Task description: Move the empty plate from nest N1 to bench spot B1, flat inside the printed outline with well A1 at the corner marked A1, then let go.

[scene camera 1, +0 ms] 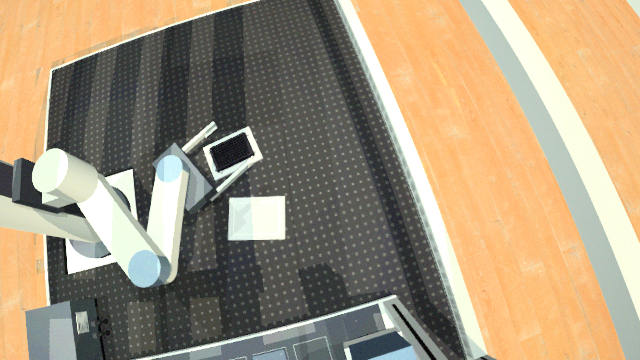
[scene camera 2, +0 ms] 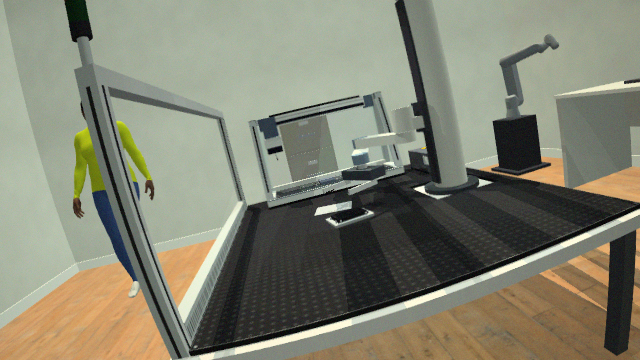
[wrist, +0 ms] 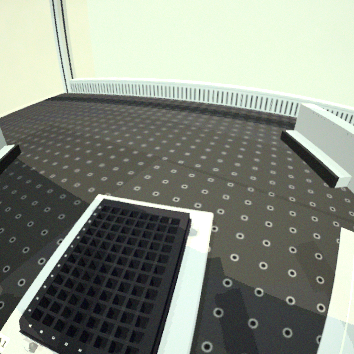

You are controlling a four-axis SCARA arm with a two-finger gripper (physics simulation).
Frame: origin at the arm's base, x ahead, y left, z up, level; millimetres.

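Where they show: gripper, fingertip midpoint: [scene camera 1: 232, 142] [scene camera 2: 335, 191] [wrist: 148, 121]; arm's base, origin of the base link: [scene camera 2: 451, 186].
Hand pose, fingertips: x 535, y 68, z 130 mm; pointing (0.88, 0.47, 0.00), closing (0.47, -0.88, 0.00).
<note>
Things, the pixels of their top centre, and the offset from my fingertips. "*": a spot on its surface instead.
- black plate, middle of its top: [wrist: 113, 264] [scene camera 1: 230, 150] [scene camera 2: 348, 212] dz -91, dx -30, dy +20 mm
- white nest, middle of its top: [wrist: 114, 267] [scene camera 1: 231, 151] [scene camera 2: 348, 213] dz -96, dx -30, dy +20 mm
- white panel, middle of its top: [scene camera 1: 256, 218] [scene camera 2: 333, 207] dz -115, dx +0, dy -201 mm
- grey box, surface spot: [scene camera 1: 50, 327] * dz -3, dx -650, dy -380 mm
The black plate [scene camera 1: 231, 152] [scene camera 2: 349, 215] [wrist: 112, 275], with a grid of wells, sits in a white nest [scene camera 1: 257, 154] [scene camera 2: 355, 221] [wrist: 202, 225], which I take as N1. My gripper [scene camera 1: 234, 143] [wrist: 148, 121] is open and empty, above the bench. In scene camera 1 one finger reaches past the plate's upper left side and the other crosses the nest's lower right edge. A white panel [scene camera 1: 267, 217] [scene camera 2: 332, 208] [wrist: 342, 300] with a thin outline, apparently B1, lies flat beside the nest. The A1 mark is too small to read.
The arm's column [scene camera 2: 445, 100] stands on the bench behind the gripper. A framed unit [scene camera 1: 390, 305] [scene camera 2: 260, 165] stands along one bench edge, and a grey box [scene camera 1: 50, 327] is near it. A low white rail [scene camera 1: 410, 180] [scene camera 2: 210, 270] [wrist: 175, 87] borders another edge.
</note>
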